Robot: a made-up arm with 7 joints.
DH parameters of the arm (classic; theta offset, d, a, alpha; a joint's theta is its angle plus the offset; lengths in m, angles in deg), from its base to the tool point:
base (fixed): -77.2 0 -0.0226 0
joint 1: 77.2 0.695 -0.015 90
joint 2: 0 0.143 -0.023 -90
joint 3: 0 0.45 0.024 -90
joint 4: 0 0.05 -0.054 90
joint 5: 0 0.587 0.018 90
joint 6: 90 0.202 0.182 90
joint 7: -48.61 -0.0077 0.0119 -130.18
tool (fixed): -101.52 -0.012 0 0
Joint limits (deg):
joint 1: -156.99..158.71
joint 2: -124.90..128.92
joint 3: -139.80..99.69
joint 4: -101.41..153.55
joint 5: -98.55..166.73
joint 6: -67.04..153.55
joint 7: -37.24..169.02
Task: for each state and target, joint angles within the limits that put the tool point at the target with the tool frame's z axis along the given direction. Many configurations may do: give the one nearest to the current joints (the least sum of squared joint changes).
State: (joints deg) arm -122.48 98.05 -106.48 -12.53 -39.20 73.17 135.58
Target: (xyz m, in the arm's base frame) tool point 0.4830 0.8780 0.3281 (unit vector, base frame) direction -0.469 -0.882 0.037
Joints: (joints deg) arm -98.80 121.20 -108.04 -22.50 -47.59 59.33 127.41
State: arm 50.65 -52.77 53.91 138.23 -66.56 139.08 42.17
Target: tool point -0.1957 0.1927 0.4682 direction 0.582 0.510 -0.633
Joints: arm 87.85 -88.33 60.91 153.55 -34.92 147.65 31.25
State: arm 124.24 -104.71 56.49 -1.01 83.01 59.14 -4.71
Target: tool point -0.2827 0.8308 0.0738 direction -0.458 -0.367 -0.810
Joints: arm 78.53 -123.81 75.96 37.06 94.93 20.04 -13.87
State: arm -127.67 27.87 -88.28 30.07 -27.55 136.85 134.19
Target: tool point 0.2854 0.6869 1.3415 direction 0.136 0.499 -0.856
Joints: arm -140.60 29.49 -115.38 56.28 -22.22 144.07 119.98
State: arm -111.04 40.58 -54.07 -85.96 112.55 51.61 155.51
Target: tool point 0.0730 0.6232 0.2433 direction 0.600 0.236 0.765
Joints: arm -105.49 75.74 -22.56 -101.41 78.75 100.93 113.55
